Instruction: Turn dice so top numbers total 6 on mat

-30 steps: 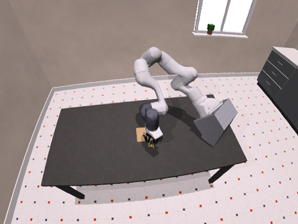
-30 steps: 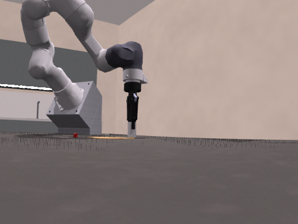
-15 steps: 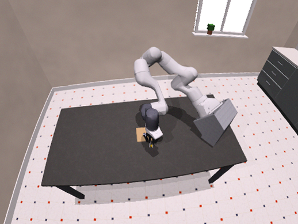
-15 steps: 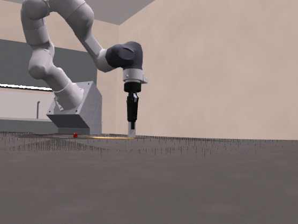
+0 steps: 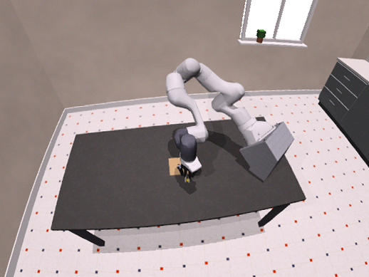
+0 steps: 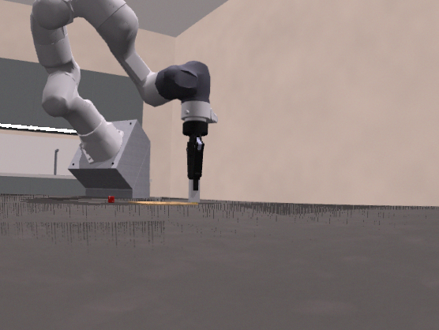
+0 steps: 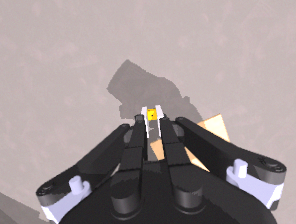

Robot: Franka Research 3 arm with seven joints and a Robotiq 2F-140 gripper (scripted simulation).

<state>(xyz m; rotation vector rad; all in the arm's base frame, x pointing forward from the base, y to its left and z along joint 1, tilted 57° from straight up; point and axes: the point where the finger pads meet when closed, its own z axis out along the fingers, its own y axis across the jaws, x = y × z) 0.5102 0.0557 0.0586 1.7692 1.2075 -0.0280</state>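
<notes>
My hand is 130 mm to the left of the tan mat and 30 mm above it. Also, from my hand: yellow die: 30 mm below; then red die: 110 mm behind, 220 mm to the right, 30 mm below; then white die: 90 mm behind, 60 mm to the right, 30 mm below.
</notes>
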